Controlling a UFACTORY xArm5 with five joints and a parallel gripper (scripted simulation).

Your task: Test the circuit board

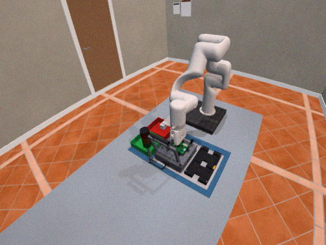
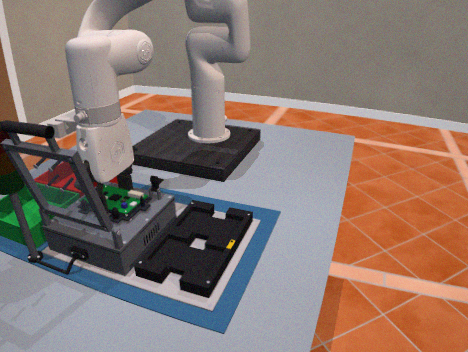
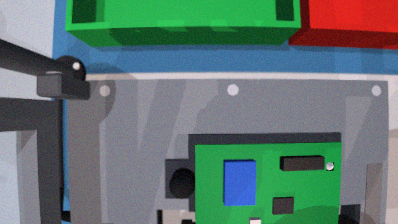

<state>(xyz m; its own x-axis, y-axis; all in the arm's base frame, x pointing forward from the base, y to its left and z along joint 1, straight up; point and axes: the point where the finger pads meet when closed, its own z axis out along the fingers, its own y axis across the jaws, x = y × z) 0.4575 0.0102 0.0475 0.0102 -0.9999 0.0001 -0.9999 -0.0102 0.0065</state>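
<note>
The green circuit board lies right at my hand. Round my hand: green bin: 20 cm to the right, 7 cm below, 5 cm ahead; black catch: 6 cm to the left, 6 cm behind, 1 cm above; clear lid: 12 cm ahead, 10 cm above.
</note>
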